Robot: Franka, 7 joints.
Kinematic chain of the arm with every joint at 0, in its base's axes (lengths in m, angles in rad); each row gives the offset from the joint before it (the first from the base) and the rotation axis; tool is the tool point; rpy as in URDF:
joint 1: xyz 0 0 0.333 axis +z
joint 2: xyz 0 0 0 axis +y
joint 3: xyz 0 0 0.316 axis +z
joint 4: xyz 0.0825 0 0 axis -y
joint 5: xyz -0.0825 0 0.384 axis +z
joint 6: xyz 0 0 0 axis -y
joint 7: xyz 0.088 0 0 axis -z
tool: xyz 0 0 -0.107 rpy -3.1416 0 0
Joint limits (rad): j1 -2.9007..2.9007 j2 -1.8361..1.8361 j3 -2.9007..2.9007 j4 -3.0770..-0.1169 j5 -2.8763..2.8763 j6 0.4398..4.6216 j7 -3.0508..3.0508
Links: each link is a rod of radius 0.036 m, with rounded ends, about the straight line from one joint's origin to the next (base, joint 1, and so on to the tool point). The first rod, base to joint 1, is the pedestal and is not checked.
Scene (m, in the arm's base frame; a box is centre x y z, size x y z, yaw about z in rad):
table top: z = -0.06
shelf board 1: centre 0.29 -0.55 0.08 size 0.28 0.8 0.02 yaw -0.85
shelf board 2: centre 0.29 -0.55 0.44 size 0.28 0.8 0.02 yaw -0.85
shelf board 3: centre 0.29 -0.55 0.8 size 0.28 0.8 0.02 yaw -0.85
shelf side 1: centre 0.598 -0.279 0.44 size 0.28 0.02 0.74 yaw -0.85
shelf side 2: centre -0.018 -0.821 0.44 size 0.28 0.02 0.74 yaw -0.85
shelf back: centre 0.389 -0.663 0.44 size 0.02 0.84 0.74 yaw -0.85
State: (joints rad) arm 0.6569 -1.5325 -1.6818 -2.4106 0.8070 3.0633 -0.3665
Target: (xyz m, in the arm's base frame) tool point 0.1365 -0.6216 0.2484
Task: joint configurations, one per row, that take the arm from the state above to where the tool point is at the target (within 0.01 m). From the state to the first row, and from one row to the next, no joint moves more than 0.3 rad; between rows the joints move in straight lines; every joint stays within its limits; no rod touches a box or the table.
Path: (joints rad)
1: 0.6346 -1.5211 -1.6635 -2.2042 0.7783 3.0725 -0.3665
2: 0.6123 -1.5096 -1.6453 -1.9977 0.7495 3.0817 -0.3665

